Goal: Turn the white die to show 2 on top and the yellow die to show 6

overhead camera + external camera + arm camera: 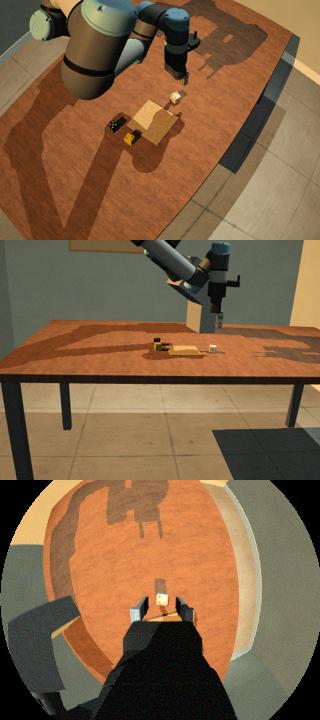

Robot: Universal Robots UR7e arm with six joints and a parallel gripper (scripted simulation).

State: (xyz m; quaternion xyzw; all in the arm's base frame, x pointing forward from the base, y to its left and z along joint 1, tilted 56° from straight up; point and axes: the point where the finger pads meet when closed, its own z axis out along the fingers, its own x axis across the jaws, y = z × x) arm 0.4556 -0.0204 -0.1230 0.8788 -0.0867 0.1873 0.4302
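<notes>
My gripper is now 2 cm to the left of the white die and 12 cm above it. From my hand the other things lie so: yellow die: 5 cm behind, 26 cm to the right, 12 cm below; then tan mat: 2 cm behind, 15 cm to the right, 13 cm below; then black die: 13 cm behind, 25 cm to the right, 12 cm below.
</notes>
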